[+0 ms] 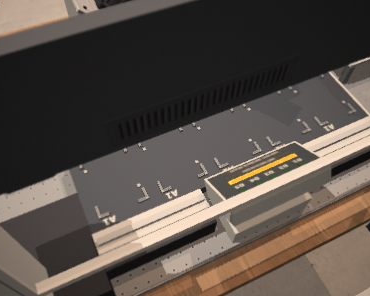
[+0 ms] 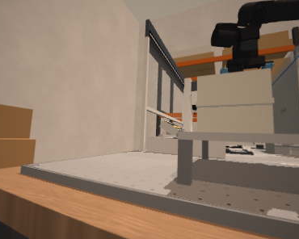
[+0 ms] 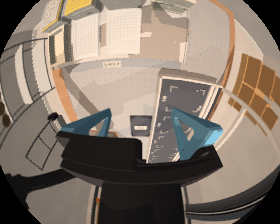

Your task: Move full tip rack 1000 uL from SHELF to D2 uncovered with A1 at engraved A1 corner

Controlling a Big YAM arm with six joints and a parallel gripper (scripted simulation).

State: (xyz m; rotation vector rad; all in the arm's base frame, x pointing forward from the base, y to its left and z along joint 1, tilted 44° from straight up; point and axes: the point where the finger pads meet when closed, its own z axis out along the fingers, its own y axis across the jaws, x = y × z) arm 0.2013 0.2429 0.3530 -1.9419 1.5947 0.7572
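The clear rack cover is 80 mm behind my hand, 270 mm to the left of it and 60 mm below it. The rest, counted from my hand: beige block (30 mm ahead, 290 mm to the left, 100 mm below); blue tip rack (80 mm behind, 270 mm to the left, 90 mm below); shelf (130 mm behind, 200 mm to the left, 160 mm below).
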